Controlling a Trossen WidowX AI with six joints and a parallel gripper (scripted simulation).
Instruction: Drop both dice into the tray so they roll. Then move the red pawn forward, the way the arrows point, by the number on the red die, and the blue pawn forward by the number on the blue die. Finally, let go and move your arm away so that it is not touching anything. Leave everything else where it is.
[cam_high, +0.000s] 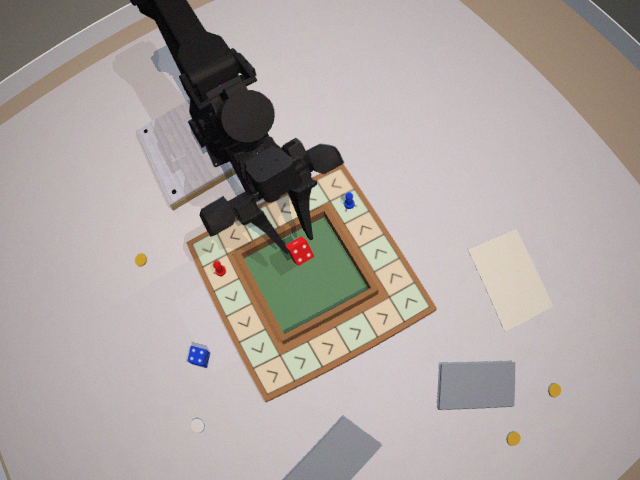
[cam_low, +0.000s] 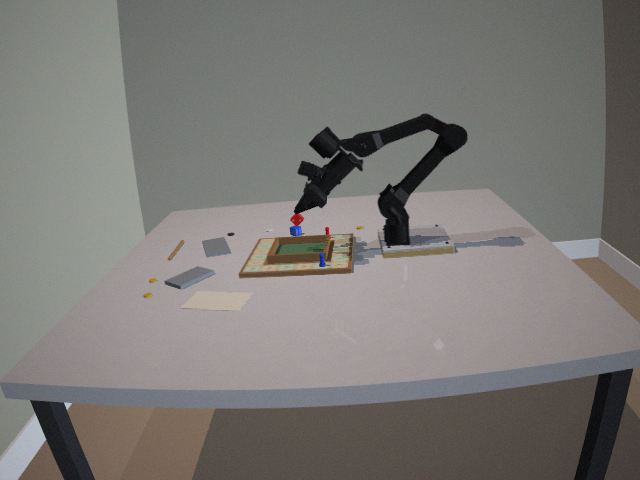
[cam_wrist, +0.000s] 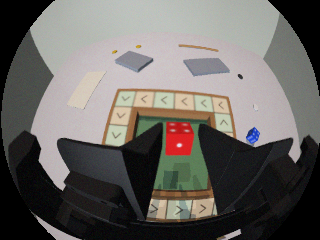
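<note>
Now: gripper tip 11 cm to the left of the red pawn, 10 cm above it and 7 cm past it. Also, from my gripper tip: green tray 12 cm below; white disc 25 cm to the right, 14 cm ahead, 13 cm below; blue pawn 11 cm to the left, 10 cm below, 8 cm behind.
</note>
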